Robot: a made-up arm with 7 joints. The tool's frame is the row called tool.
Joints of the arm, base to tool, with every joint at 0 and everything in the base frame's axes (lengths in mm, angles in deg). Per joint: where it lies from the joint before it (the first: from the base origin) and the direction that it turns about. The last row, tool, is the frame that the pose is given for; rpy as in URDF.
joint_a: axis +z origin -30 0 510
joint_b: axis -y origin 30 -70 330
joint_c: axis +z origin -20 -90 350
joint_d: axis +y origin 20 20 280
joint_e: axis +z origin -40 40 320
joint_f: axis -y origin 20 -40 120
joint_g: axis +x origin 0 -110 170
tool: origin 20 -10 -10 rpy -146.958 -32.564 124.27
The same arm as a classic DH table. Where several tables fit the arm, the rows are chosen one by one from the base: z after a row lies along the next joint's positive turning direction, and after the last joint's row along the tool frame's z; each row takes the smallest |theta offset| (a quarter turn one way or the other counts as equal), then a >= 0, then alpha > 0; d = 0 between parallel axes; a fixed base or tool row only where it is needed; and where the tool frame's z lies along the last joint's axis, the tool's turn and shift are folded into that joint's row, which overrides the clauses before.
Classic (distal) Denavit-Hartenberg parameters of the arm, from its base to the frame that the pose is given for. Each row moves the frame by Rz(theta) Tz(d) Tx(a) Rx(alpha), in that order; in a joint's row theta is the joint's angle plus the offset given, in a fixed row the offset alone. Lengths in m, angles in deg.
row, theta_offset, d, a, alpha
base (fixed), 0.00, 0.0000, -0.0300, 0.00
joint_a, 0.00, 0.8400, 0.0300, 90.00
joint_b, 0.00, 0.1600, -0.0200, -90.00
joint_c, 0.00, 0.6300, 0.0200, -90.00
joint_d, 0.00, 0.0600, -0.0400, 90.00
joint_e, 0.00, 0.4400, 0.0200, 90.00
joint_f, 90.00, 0.1500, 0.1700, 90.00
joint_g, -84.68, 0.0290, -0.0109, 134.80
tool (fixed), -41.98, 0.0127, 0.0000, 0.00

